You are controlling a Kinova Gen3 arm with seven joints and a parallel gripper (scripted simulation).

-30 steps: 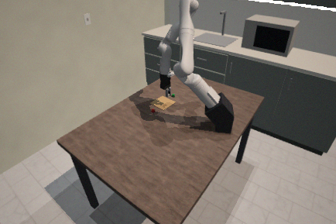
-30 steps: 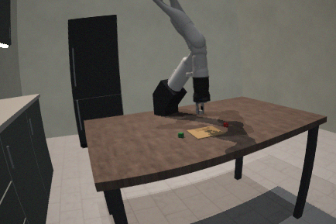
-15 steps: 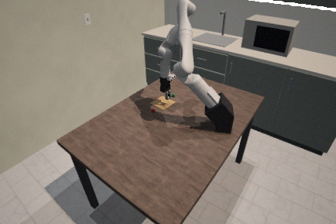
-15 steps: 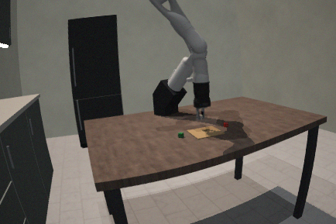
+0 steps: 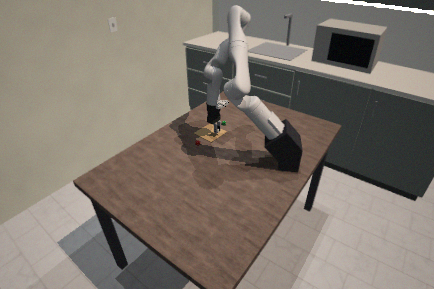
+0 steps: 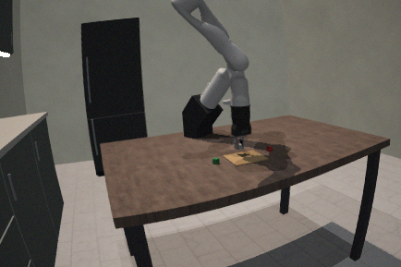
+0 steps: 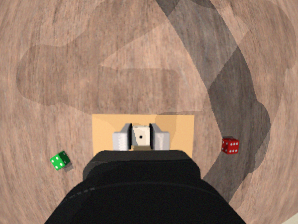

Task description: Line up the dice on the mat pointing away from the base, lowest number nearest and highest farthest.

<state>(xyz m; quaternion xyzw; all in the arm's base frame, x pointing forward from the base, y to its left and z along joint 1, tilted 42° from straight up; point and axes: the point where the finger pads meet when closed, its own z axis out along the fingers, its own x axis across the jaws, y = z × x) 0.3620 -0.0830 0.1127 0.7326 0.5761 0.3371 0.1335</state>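
Right now my hand is 50 mm short of the tan mat and 40 mm above it. Also, from my hand: red die 50 mm ahead, 130 mm to the left, 40 mm below; then green die 30 mm ahead, 130 mm to the right, 40 mm below; then white die 10 mm below.
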